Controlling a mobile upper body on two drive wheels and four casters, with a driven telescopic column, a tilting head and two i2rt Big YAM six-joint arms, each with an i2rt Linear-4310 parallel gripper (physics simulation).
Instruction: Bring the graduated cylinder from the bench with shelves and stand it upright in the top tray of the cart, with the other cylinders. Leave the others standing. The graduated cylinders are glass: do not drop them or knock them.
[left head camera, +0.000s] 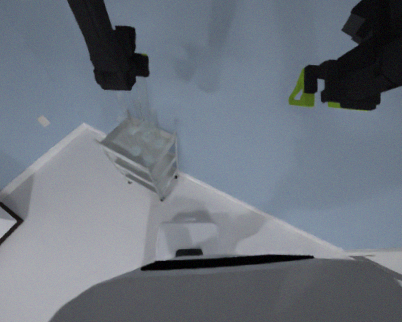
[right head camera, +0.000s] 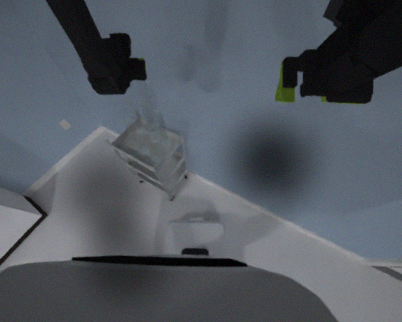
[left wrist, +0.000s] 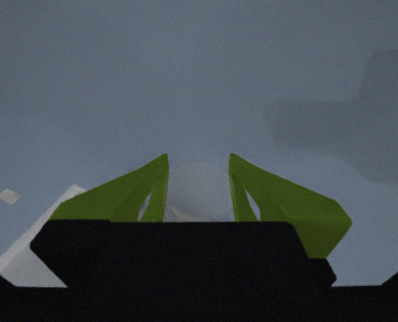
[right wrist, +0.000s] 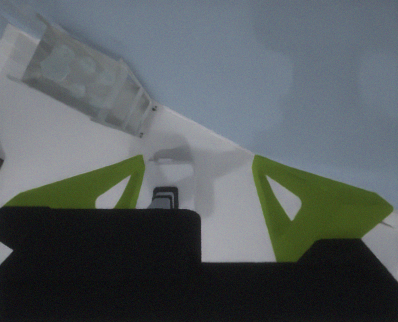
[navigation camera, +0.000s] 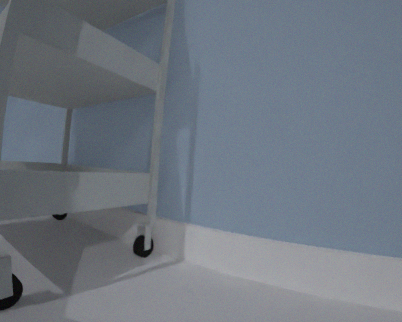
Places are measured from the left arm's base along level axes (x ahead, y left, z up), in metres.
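Pixels of known places: left gripper, fingertip midpoint: (right head camera: 139, 63) (left wrist: 198, 161); right gripper, fingertip midpoint: (left head camera: 309, 102) (right head camera: 299, 97) (right wrist: 198, 161).
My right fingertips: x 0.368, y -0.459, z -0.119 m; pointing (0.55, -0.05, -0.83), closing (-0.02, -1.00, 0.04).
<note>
Behind a point stands the place of what it marks.
My left gripper (left head camera: 145, 65) {x 0.733, y -0.004, z -0.232 m} (right head camera: 143, 69) {x 0.733, y -0.004, z -0.232 m} (left wrist: 198, 161) {x 0.733, y -0.004, z -0.232 m} is shut on the graduated cylinder. That clear cylinder (left wrist: 198, 187) {x 0.710, y -0.003, z -0.227 m} shows as a pale disc between the green fingers. In the head views it is a faint see-through shape, hard to tell from the glass behind it. The grey cart (left head camera: 158, 171) {x 0.723, y 0.051, z -1.157 m} (right head camera: 165, 174) {x 0.689, y 0.061, z -1.157 m} (navigation camera: 120, 56) {x 0.746, y -0.041, z -1.120 m} is below the left gripper in the head views. Several clear cylinders with pale bases (left head camera: 135, 150) {x 0.734, y 0.173, z -0.851 m} (right wrist: 56, 65) {x 0.688, y 0.002, z -0.534 m} stand in its top tray. My right gripper (right wrist: 198, 161) {x 0.368, y -0.459, z -0.118 m} (left head camera: 320, 102) is open and empty, off to the right of the cart.
A blue wall (navigation camera: 290, 125) {x 0.755, y -0.385, z -1.240 m} with a white baseboard (navigation camera: 280, 265) {x 0.741, y -0.382, z -1.509 m} runs behind the cart. A white box-like thing (left head camera: 187, 235) {x 0.205, y -0.213, z -1.294 m} (right head camera: 196, 235) {x 0.201, y -0.232, z -1.294 m} with a dark part lies near the robot's grey body (left head camera: 200, 295) {x 0.078, y -0.195, z -0.040 m} (right head camera: 165, 295) {x 0.076, y -0.239, z -0.040 m}. A dark-edged white corner (right head camera: 20, 220) {x 0.255, y 1.398, z -1.306 m} is at far left.
</note>
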